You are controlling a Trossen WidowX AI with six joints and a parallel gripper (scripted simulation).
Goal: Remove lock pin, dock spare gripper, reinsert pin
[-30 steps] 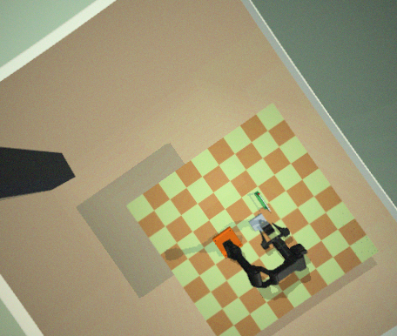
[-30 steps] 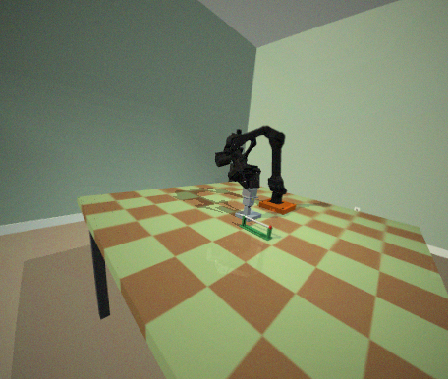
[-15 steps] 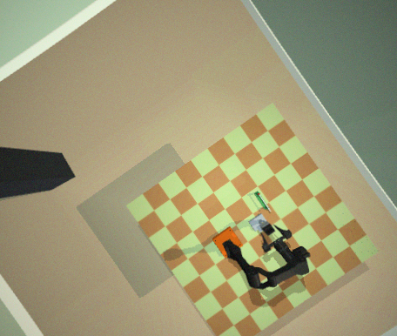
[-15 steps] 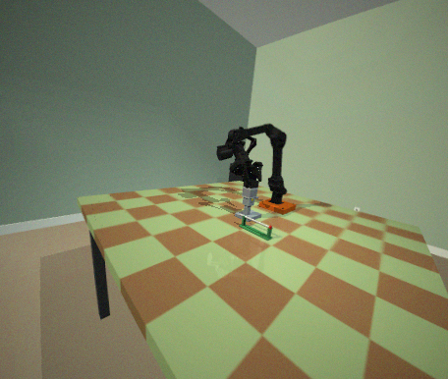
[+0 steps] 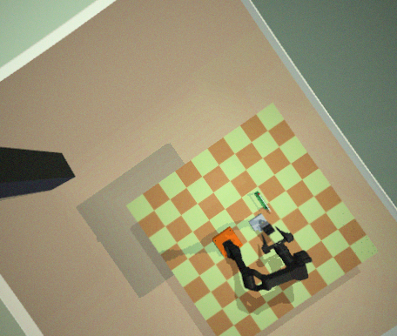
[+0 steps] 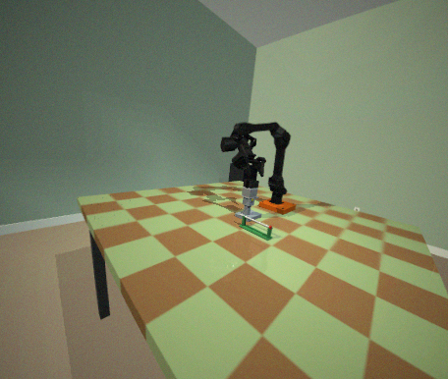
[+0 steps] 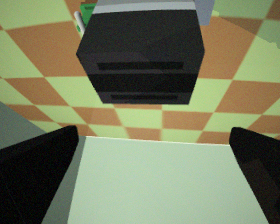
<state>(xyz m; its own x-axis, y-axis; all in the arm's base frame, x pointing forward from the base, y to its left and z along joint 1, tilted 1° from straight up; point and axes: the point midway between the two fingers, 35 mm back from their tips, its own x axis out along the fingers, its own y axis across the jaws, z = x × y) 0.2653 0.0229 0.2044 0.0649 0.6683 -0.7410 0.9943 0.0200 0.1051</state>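
Now: gripper tip 18 cm above the green rest, 11 cm to the right of it and 10 cm short of it. The rest, counted from my gripper tip: mount: 15 cm below, 2 cm to the right; spare gripper: 8 cm below, 2 cm to the right, 1 cm ahead.
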